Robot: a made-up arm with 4 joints.
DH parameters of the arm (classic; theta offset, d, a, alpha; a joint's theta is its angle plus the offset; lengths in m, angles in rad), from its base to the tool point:
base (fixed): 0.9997 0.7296 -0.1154 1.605
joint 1: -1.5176 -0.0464 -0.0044 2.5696
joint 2: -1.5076 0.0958 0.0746 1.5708
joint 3: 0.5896 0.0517 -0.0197 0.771
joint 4: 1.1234 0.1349 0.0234 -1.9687
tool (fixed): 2.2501 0.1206 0 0
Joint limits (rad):
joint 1: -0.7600..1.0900
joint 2: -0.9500..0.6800
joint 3: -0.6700..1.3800
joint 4: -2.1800..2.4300
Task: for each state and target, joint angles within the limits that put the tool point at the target. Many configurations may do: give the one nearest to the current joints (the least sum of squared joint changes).
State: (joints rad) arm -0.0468 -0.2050 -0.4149 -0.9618
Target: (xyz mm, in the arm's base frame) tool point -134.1 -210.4 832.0
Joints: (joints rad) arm 0.0342 -0.8956 0.0322 -0.0901
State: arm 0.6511 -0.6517 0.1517 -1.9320
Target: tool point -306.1 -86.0 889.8
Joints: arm 0.5304 -0.4901 0.4337 -2.1425
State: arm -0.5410 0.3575 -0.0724 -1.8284
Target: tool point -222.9 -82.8 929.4
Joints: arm 0.1278 -0.2386 0.0802 -1.0401
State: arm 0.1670 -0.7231 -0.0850 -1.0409
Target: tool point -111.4 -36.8 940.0
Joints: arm -0.5934 -0.4901 0.1763 -0.6702
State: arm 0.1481 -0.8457 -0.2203 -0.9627
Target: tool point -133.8 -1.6 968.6
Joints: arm -0.7233 -0.9335 -0.0714 -1.6247
